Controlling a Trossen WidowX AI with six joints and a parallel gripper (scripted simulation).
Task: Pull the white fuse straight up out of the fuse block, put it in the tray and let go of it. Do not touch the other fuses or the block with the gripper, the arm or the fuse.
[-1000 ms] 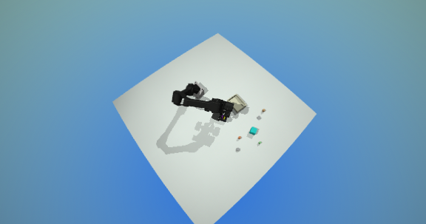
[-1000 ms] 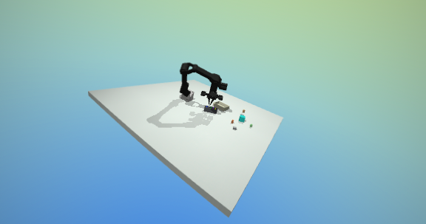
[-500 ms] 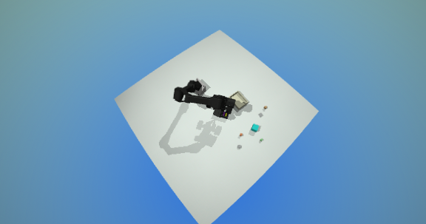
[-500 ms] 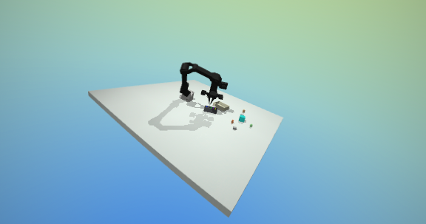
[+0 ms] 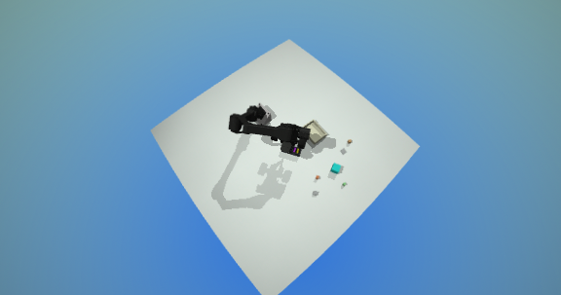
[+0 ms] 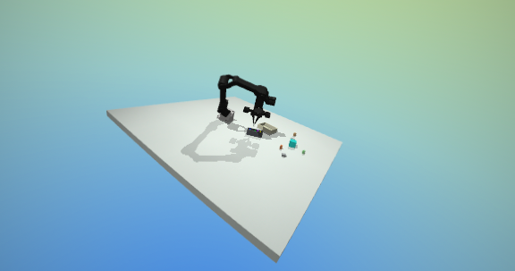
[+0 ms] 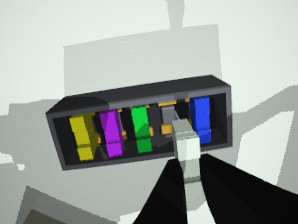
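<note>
Right now my gripper tip is 200 mm to the right of the beige tray, 80 mm above it and 10 mm short of it. From my gripper tip the other things lie so: green fuse: 60 mm below, 20 mm ahead, 10 mm to the left; white fuse: 10 mm below; blue fuse: 60 mm below, 20 mm behind, 10 mm to the right.
</note>
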